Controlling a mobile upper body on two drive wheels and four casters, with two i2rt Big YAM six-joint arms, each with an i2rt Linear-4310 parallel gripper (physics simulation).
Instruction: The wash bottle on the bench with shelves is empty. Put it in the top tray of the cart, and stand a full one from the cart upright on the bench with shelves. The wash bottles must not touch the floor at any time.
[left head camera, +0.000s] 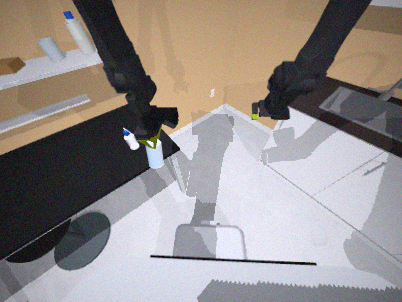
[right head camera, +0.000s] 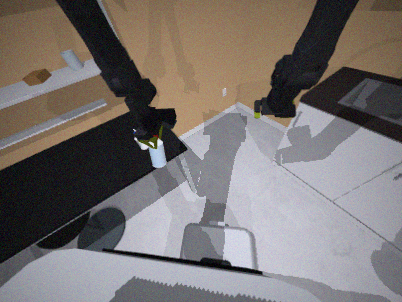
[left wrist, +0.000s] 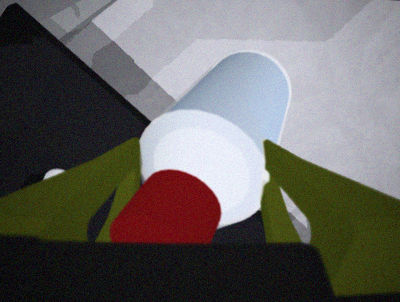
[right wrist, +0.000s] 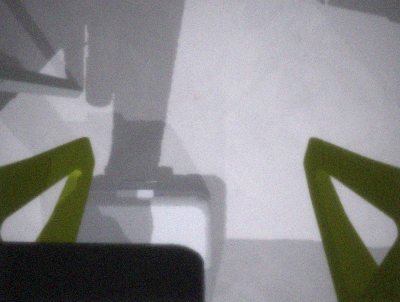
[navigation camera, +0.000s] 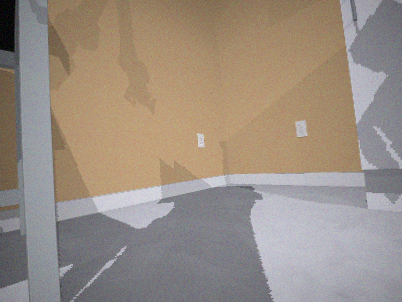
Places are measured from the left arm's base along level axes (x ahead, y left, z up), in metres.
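Pixels of known places: left gripper, fingertip midpoint: (left head camera: 155, 144) (right head camera: 157, 144) (left wrist: 198, 150); right gripper, fingertip midpoint: (left head camera: 262, 118) (right head camera: 267, 116) (right wrist: 199, 149).
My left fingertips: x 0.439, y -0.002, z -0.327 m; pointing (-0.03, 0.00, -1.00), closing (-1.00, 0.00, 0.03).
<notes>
Behind a point stands the place of what it marks.
My left gripper (left head camera: 152, 142) @(x 0.439, y -0.002, z -0.327 m) (right head camera: 155, 141) @(x 0.439, y -0.002, z -0.327 m) (left wrist: 198, 150) @(x 0.439, y -0.002, z -0.327 m) is shut on a wash bottle (left head camera: 156, 156) @(x 0.398, y -0.008, z -0.352 m) (right head camera: 158, 156) @(x 0.398, y -0.008, z -0.353 m) (left wrist: 250, 85) @(x 0.414, y -0.020, z -0.353 m) with a light blue body, white shoulder and red cap. The bottle is held near the front edge of the black-topped bench with shelves (left head camera: 60, 180) (right head camera: 60, 185) (left wrist: 60, 100), close to its corner; in the left wrist view its base lies over the floor. A small white bottle (left head camera: 132, 141) @(x 0.672, y 0.276, z -0.572 m) (right head camera: 142, 146) @(x 0.663, y 0.289, z -0.610 m) with a blue cap stands on the bench, partly hidden in the right head view. My right gripper (left head camera: 268, 116) @(x 0.596, y -0.449, z -0.325 m) (right head camera: 272, 114) @(x 0.596, y -0.449, z -0.325 m) (right wrist: 199, 149) @(x 0.596, y -0.449, z -0.325 m) is open. The cart does not show.
The shelf (left head camera: 35, 70) (right head camera: 30, 95) @(x 0.825, y 1.037, z -0.303 m) bears a brown block (left head camera: 11, 65) @(x 0.790, y 0.753, z -0.162 m) (right head camera: 37, 77) @(x 0.773, y 0.748, z -0.160 m), a light blue cylinder (left head camera: 52, 49) @(x 0.929, y 0.622, z -0.139 m) (right head camera: 72, 60) @(x 0.929, y 0.623, z -0.141 m) and a tall blue-capped bottle (left head camera: 80, 35) @(x 1.028, y 0.501, z -0.104 m). A dark round disc (left head camera: 82, 240) is by the bench. White cabinets (left head camera: 345, 165) @(x 0.648, y -1.171, z -0.768 m) stand right. A grey post (navigation camera: 40, 150) @(x 0.680, y 0.038, z -1.140 m) is close in the navigation view.
</notes>
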